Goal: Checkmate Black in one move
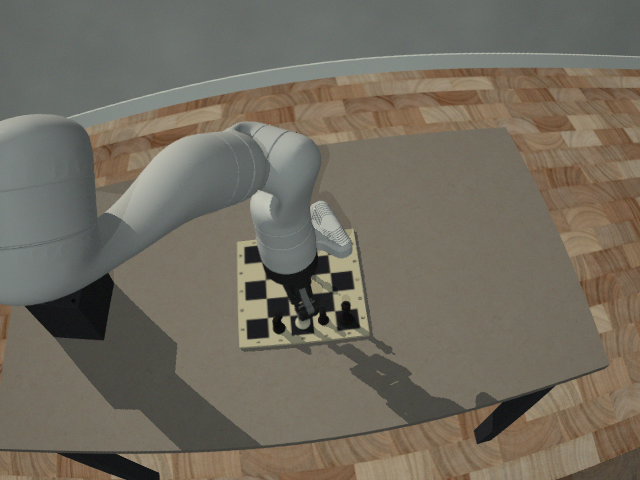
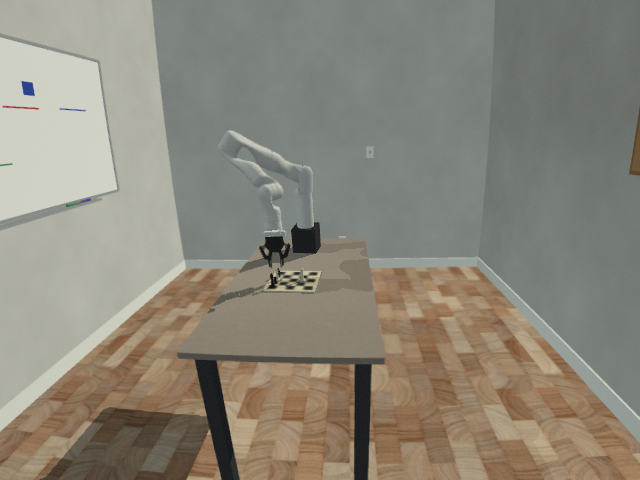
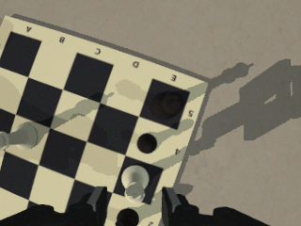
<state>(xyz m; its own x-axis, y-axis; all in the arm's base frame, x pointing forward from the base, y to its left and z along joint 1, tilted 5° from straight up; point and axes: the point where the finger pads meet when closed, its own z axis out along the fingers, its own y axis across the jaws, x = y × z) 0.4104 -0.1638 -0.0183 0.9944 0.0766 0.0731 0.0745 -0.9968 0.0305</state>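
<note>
The white pawn is 5 cm below my hand. From my hand the other things lie so: black pawn (7 cm below, 3 cm ahead, 1 cm to the right); then tall black piece (7 cm ahead, 5 cm below, 2 cm to the right); then chessboard (8 cm below, 7 cm to the left, 2 cm ahead).
</note>
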